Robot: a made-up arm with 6 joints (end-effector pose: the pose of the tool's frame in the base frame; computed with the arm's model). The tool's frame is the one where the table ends.
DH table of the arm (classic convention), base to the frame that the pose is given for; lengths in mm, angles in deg. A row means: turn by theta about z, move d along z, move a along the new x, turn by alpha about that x. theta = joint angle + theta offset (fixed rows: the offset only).
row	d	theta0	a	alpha
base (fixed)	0	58.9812	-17.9	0
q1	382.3	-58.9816	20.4	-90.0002
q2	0	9.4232	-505.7	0
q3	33.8	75.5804	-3	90.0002
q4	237.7	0	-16.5	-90.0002
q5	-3.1	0	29.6	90.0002
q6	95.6	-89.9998	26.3	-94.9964
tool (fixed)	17.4	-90.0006	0	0
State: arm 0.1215 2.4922 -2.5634 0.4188 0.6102 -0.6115
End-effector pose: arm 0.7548 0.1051 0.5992 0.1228 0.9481 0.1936 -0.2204
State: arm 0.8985 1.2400 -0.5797 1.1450 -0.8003 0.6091
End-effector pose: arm 0.1436 0.1582 0.6999 0.6682 -0.7290 -0.0512 0.1396
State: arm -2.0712 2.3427 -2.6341 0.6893 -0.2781 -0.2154
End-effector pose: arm -0.3625 -0.6755 0.7932 0.1038 0.4720 -0.8064 0.3408
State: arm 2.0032 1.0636 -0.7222 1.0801 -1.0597 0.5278
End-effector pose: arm -0.0514 0.1625 0.7949 0.6455 -0.5218 -0.4646 0.3084
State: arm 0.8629 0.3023 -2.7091 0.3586 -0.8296 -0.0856
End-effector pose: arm -0.4692 -0.5753 0.7760 0.5217 0.0772 -0.0692 -0.8468
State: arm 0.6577 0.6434 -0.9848 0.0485 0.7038 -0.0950
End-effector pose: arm -0.0465 -0.0356 0.7948 0.0839 0.9246 0.3349 -0.1609
